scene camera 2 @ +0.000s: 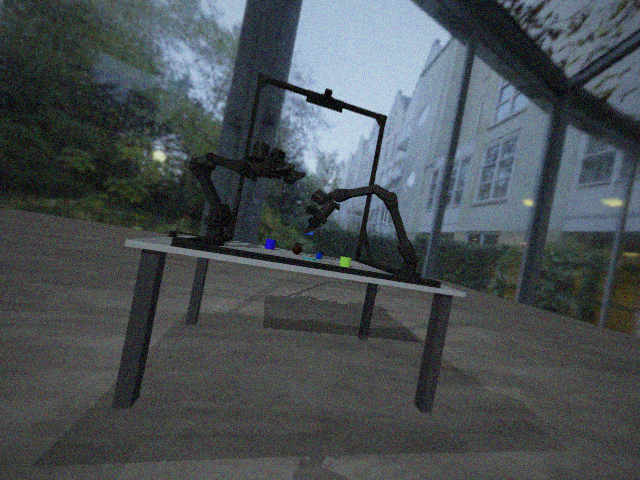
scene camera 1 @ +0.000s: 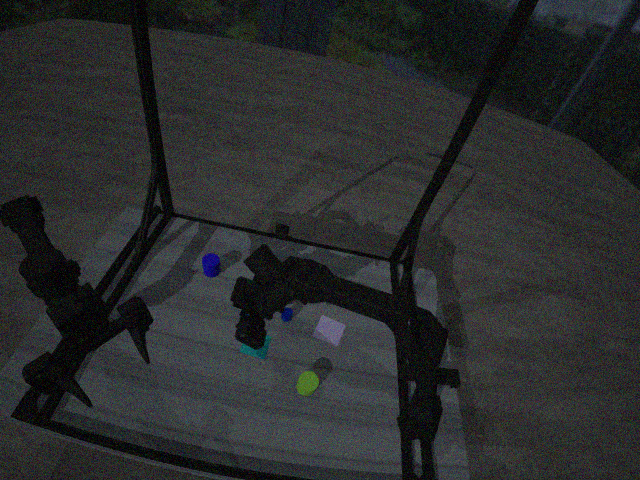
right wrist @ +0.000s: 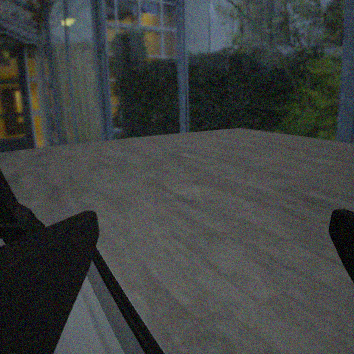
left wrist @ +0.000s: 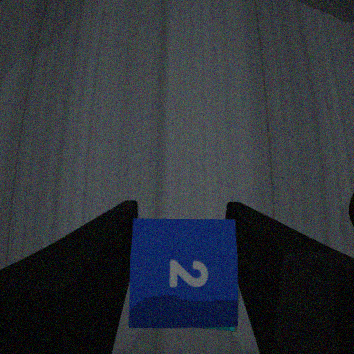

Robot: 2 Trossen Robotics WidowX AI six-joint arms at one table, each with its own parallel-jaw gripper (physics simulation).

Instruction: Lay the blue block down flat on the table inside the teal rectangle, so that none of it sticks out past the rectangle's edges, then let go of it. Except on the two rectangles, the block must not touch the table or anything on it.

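Frame: origin at the left arm's base, x left, y ahead, z down, level; centimetres.
Seen in the pictures: left gripper, fingertip midpoint: (scene camera 2: 305,233) (scene camera 1: 239,321) (left wrist: 181,212); right gripper, fingertip midpoint: (scene camera 2: 300,170) (scene camera 1: 120,383) (right wrist: 214,222); left arm's base, origin of the base link: (scene camera 2: 407,274) (scene camera 1: 413,425); right arm's base, origin of the base link: (scene camera 2: 213,239).
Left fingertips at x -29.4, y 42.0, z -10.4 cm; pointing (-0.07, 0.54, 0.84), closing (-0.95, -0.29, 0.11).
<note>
Pixels of each thing's top centre, then the offset from my left fingertips to it. "pt": a spot on its surface instead.
- blue block, middle of its top: (left wrist: 180,273) (scene camera 2: 309,230) dx +0.5, dy -1.8, dz -1.5 cm
- teal rectangle, surface spot: (scene camera 1: 254,352) (scene camera 2: 310,259) pt dx +3.4, dy -3.8, dz +12.1 cm
- thin teal sliver, surface spot: (left wrist: 229,329) pt dx -0.7, dy -8.8, dz +12.1 cm
- lilac rectangle, surface spot: (scene camera 1: 330,330) pt dx -1.4, dy -26.5, dz +12.1 cm
- small blue cylinder, middle of its top: (scene camera 1: 287,312) (scene camera 2: 319,253) dx -7.0, dy -13.9, dz +9.2 cm
- lime cylinder, middle of its top: (scene camera 1: 308,381) (scene camera 2: 346,257) dx +14.0, dy -16.4, dz +7.9 cm
- larger blue cylinder, middle of its top: (scene camera 1: 210,259) (scene camera 2: 271,239) dx -25.2, dy +8.3, dz +6.9 cm
- dark ball, middle of its top: (scene camera 2: 297,245) dx -14.2, dy -3.6, dz +7.3 cm
The blue block (scene camera 2: 309,233) (left wrist: 182,255), marked with a 2, is between the fingers of my left gripper (scene camera 1: 251,343) (scene camera 2: 309,230) (left wrist: 181,212), which is shut on it. The block is in the air, clear of the table; the arm hides it in scene camera 1. The teal rectangle (scene camera 1: 254,352) (scene camera 2: 310,258) lies flat on the table below, partly behind the left gripper in scene camera 1. A thin teal sliver (left wrist: 229,329) shows at the block's lower edge in the left wrist view. My right gripper (scene camera 1: 119,383) (scene camera 2: 301,177) (right wrist: 214,222) is open and empty, high at the picture's left.
A lilac rectangle (scene camera 1: 330,330) lies right of the teal one. A small blue cylinder (scene camera 1: 286,314) (scene camera 2: 318,255), a lime cylinder (scene camera 1: 307,383) (scene camera 2: 345,261), a larger blue cylinder (scene camera 1: 210,264) (scene camera 2: 269,244) and a dark ball (scene camera 2: 297,248) stand around. The left arm hides the ball in scene camera 1.
</note>
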